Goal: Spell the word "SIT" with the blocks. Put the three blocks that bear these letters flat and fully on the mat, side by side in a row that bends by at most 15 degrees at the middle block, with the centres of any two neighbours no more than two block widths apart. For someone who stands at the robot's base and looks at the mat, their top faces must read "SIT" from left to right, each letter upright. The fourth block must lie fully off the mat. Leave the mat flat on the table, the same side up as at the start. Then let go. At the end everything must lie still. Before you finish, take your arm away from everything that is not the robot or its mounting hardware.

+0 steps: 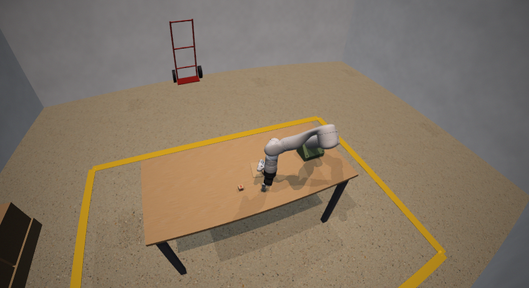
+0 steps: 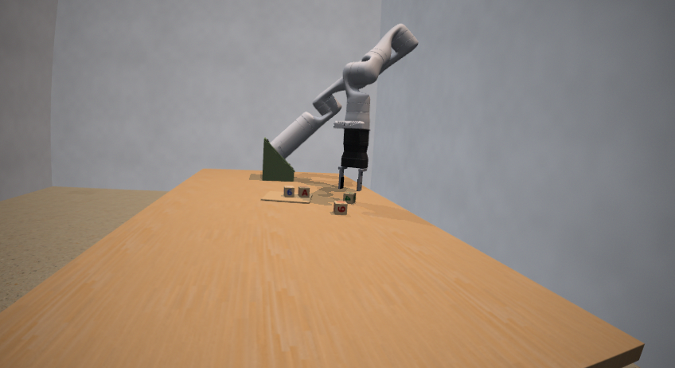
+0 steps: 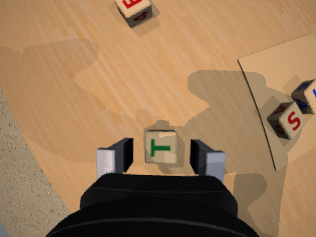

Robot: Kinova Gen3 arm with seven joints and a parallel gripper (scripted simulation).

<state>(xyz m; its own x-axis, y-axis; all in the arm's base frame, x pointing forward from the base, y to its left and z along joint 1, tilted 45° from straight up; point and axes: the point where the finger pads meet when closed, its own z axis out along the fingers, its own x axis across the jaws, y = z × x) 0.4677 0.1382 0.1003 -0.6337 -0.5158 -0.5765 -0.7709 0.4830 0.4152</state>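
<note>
Now: the green-marked block 40 mm below my hand. Round my hand: blue-marked block (70 mm behind, 170 mm to the right, 40 mm below); then tan mat (70 mm behind, 170 mm to the right, 50 mm below); then E block (140 mm ahead, 70 mm to the right, 40 mm below).
</note>
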